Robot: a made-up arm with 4 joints.
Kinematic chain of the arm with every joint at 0, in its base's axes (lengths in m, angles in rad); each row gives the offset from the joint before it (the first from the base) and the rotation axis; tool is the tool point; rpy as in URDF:
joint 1: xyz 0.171 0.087 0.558 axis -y
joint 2: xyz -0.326 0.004 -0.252 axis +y
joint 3: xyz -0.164 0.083 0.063 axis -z
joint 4: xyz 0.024 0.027 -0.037 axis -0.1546 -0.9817 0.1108
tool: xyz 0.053 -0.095 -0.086 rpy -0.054 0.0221 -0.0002
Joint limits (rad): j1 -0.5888..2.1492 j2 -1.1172..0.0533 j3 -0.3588..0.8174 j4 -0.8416..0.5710
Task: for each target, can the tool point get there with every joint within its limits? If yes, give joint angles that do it. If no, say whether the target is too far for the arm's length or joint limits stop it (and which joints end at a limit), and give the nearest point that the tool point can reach.
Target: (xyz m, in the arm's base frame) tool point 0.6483 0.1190 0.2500
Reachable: yes | joints 1.8897 -0.1885 -0.2459 -0.5657
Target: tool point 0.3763 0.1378 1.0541
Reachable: no: joint limits stop it (at a limit: joint 1, joint 2, joint 3) | nearest point 0.6465 0.1299 0.5091 | short by 0.608 m
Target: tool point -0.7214 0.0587 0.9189
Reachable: no: too far | nearest point -0.4591 0.1473 0.5956 | short by 0.426 m
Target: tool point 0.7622 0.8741 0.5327
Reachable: no: too far | nearest point 0.7638 0.1473 0.5272 | short by 0.727 m
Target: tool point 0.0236 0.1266 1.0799
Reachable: no: joint limits stop it (at a limit: joint 1, joint 2, joint 4) | nearest point -0.3010 0.0755 0.5639 | short by 0.612 m
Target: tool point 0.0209 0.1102 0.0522
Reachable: yes | joints 0.5325 -0.4567 -0.0432 -0.1718
